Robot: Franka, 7 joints.
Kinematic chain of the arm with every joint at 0, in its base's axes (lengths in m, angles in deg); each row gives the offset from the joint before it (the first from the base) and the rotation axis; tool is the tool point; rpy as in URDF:
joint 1: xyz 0 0 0.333 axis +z
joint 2: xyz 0 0 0 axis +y
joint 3: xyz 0 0 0.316 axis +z
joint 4: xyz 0.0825 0 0 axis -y
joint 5: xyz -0.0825 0 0.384 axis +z
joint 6: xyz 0 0 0 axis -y
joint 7: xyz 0.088 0 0 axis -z
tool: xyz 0 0 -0.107 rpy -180 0 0
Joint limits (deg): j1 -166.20..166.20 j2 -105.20..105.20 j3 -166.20..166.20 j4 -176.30..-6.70 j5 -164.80..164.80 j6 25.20..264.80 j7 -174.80..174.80
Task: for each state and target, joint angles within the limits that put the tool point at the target. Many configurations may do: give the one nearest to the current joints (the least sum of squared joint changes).
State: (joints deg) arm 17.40 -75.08 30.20 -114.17 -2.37 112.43 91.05
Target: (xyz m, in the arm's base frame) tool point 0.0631 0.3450 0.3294
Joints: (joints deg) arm 17.91 -46.63 68.99 -152.16 5.43 109.92 91.05
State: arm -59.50 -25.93 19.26 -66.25 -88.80 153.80 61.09
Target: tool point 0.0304 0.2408 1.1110
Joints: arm -52.62 -47.15 16.58 -58.78 -88.67 154.81 61.09
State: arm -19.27 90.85 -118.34 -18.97 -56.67 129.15 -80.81
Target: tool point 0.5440 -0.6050 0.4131
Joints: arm -25.08 99.34 -113.23 -39.16 -51.57 107.52 -80.81
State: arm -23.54 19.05 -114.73 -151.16 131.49 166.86 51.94
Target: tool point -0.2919 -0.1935 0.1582
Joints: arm -21.13 -15.75 -125.17 -151.96 129.62 158.87 51.94
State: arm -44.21 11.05 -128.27 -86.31 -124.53 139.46 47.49
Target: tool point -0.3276 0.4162 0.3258
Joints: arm -73.61 -4.55 -158.11 -131.48 -124.49 140.43 47.49
